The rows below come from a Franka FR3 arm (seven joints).
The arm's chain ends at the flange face. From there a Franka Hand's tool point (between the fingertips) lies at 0.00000 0.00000 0.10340 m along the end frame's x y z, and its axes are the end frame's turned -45 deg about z.
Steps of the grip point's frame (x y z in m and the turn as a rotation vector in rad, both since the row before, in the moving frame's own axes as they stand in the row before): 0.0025 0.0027 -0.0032 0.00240 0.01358 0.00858; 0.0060 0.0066 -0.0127 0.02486 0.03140 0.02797; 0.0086 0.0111 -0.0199 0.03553 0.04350 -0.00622; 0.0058 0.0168 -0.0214 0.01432 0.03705 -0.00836; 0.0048 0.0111 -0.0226 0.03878 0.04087 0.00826; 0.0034 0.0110 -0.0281 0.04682 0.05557 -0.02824; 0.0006 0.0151 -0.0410 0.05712 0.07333 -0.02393
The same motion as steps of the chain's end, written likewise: 0.0029 0.0013 -0.0032 0.01130 0.00791 0.00858; 0.0084 0.0045 -0.0126 0.03978 0.00462 0.02797; 0.0134 0.0075 -0.0197 0.05588 0.00564 -0.00622; 0.0143 0.0115 -0.0213 0.03632 0.01607 -0.00836; 0.0111 0.0103 -0.0224 0.05632 0.00148 0.00826; 0.0096 0.0129 -0.0278 0.07240 0.00619 -0.02824; 0.0100 0.0198 -0.0406 0.09224 0.01146 -0.02393
